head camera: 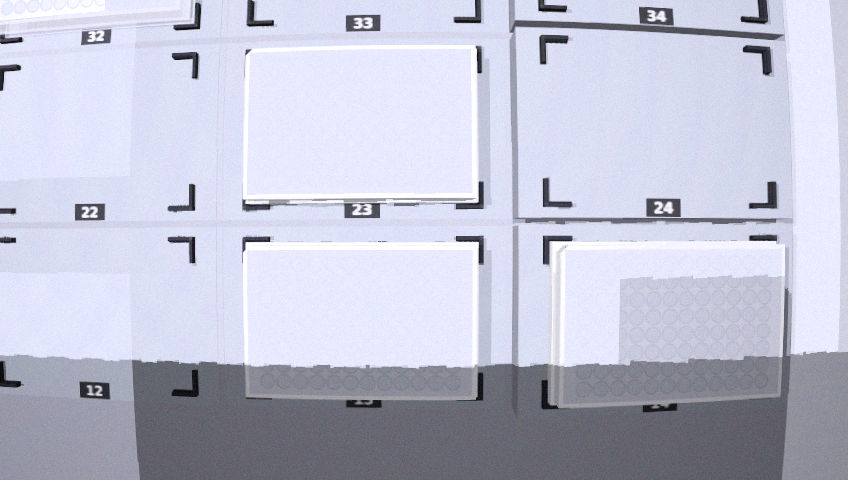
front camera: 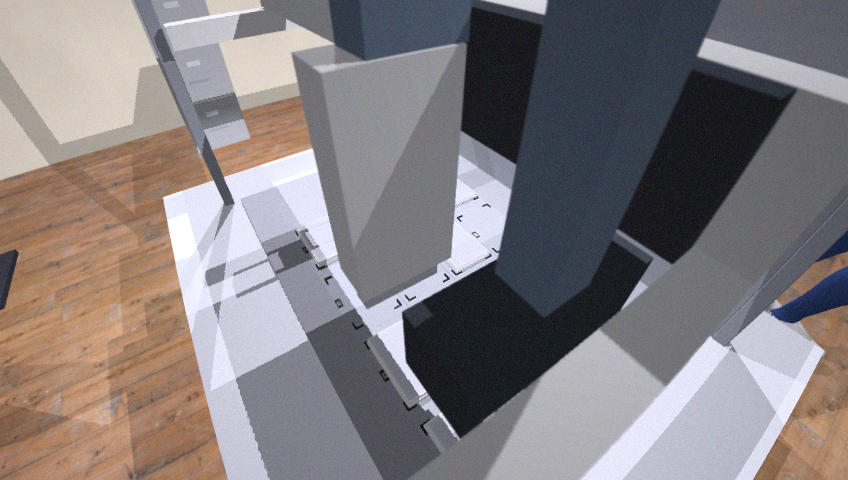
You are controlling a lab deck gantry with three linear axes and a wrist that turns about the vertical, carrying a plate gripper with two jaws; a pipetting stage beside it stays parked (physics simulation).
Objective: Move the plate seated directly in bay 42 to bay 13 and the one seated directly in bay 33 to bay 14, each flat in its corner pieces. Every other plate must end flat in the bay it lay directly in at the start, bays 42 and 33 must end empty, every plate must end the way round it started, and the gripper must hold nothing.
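In the head view, plates lie in bay 13, a plate, and in bay 14, a plate. Both look flat within their corner pieces. The visible front part of bay 33 bears no plate. In the front view, bay 42 shows bare corner pieces. A plate lies in bay 23. My gripper hangs at the front right of the deck; its dark body hides its jaws and the bays behind it, so I cannot tell whether they are open. The jaws do not show in the head view.
A plate lies in bay 11, another plate in bay 32, and part of a plate shows at bay 41. Bays 12, 22 and 24 bear no plate where visible. The grey pipetting stage stands beside the gripper's column.
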